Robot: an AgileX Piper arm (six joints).
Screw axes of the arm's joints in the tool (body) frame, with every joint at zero. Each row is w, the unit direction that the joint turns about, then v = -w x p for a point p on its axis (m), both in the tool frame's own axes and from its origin. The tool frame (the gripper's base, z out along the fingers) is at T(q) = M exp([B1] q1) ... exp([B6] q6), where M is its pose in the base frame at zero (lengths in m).
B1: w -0.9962 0 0.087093 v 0 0.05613 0
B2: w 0 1 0 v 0.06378 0 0.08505
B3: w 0 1 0 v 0.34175 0 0.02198
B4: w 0 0 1 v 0 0 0
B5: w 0 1 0 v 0.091 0 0
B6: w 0 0 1 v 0 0 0
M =
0.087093 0 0.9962 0.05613
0 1 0 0
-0.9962 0 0.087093 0.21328
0 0 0 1
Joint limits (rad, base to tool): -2.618..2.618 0..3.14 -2.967..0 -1.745..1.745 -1.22..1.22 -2.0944..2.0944
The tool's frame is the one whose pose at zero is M.
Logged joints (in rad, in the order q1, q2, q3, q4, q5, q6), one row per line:
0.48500 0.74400 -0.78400 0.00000 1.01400 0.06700
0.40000 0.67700 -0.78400 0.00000 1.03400 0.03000
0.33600 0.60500 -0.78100 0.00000 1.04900 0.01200
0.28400 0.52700 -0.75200 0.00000 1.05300 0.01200
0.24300 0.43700 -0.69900 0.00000 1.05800 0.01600
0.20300 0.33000 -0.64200 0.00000 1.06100 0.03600
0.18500 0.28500 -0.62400 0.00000 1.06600 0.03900
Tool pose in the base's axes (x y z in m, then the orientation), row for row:
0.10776 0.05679 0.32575 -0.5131 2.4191 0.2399
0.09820 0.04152 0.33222 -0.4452 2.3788 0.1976
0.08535 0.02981 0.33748 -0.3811 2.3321 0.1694
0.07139 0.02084 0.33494 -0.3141 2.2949 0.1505
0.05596 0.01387 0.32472 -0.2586 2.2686 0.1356
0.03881 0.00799 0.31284 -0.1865 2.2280 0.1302
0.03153 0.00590 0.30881 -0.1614 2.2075 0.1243
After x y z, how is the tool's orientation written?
As a rotation vector, in radians.
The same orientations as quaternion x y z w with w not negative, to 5 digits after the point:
-0.19547 0.92159 0.09139 0.32266
-0.17181 0.91800 0.07626 0.34920
-0.14901 0.91186 0.06624 0.37671
-0.12409 0.90666 0.05946 0.39880
-0.10290 0.90271 0.05396 0.41427
-0.07495 0.89536 0.05232 0.43587
-0.06516 0.89122 0.05018 0.44606

